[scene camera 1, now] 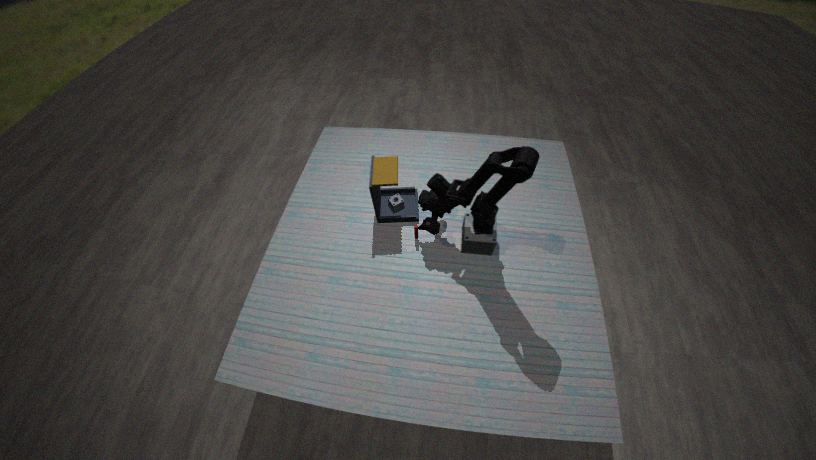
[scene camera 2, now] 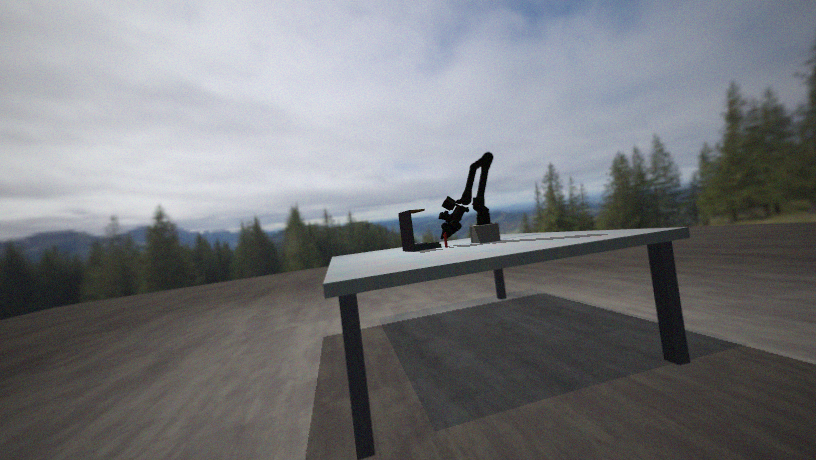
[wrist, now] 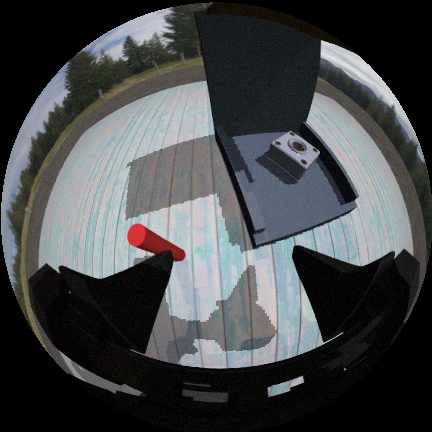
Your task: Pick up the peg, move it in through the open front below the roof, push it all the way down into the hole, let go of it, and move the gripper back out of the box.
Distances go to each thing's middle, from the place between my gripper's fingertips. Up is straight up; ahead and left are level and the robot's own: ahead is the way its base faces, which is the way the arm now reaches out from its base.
My hand is 2 cm short of the red peg (wrist: pixel 138 235), 5 cm to the right of it and 1 cm above it. From my hand the other things lie so: yellow roof (scene camera 1: pixel 385 170): 13 cm ahead, 10 cm to the right, 17 cm above; then box (scene camera 1: pixel 384 213): 10 cm ahead, 10 cm to the right, 7 cm above.
